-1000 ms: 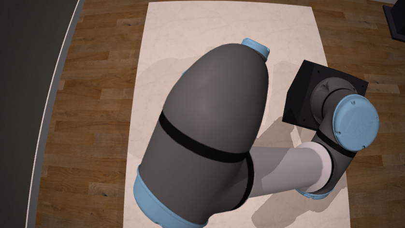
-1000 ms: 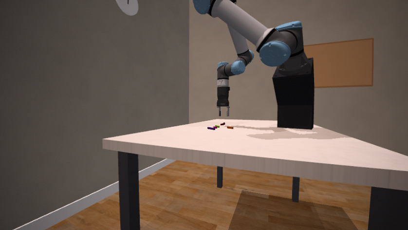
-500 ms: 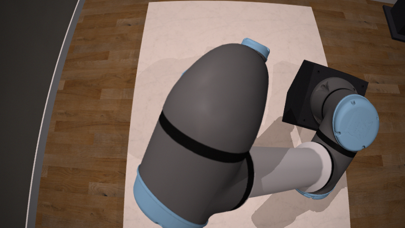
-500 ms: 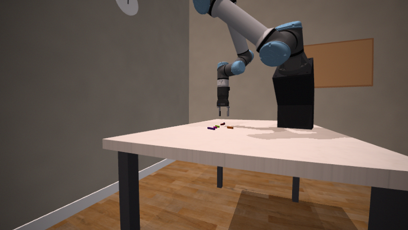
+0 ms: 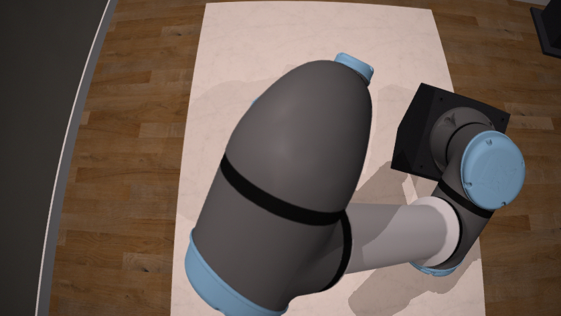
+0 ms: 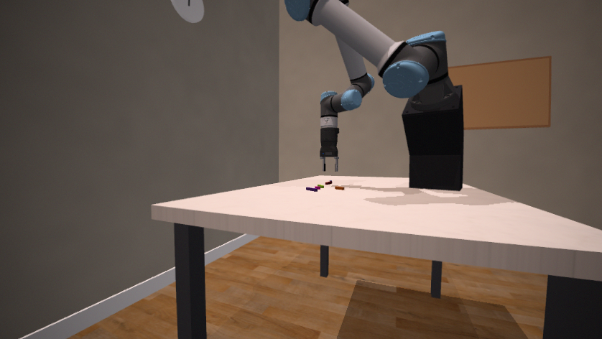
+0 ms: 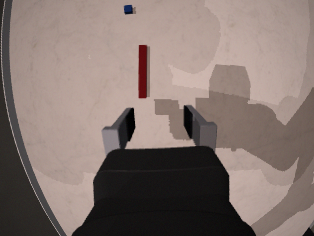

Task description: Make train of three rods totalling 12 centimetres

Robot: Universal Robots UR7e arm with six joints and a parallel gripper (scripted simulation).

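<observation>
My hand is 20 mm past the magenta rod, 170 mm to the right of it and 80 mm above it. From my hand the other things lie so: red rod: 30 mm ahead, 40 mm to the right, 80 mm below; blue rod: 50 mm ahead, 130 mm to the right, 80 mm below; lime rod: 10 mm behind, 110 mm to the left, 80 mm below.
</observation>
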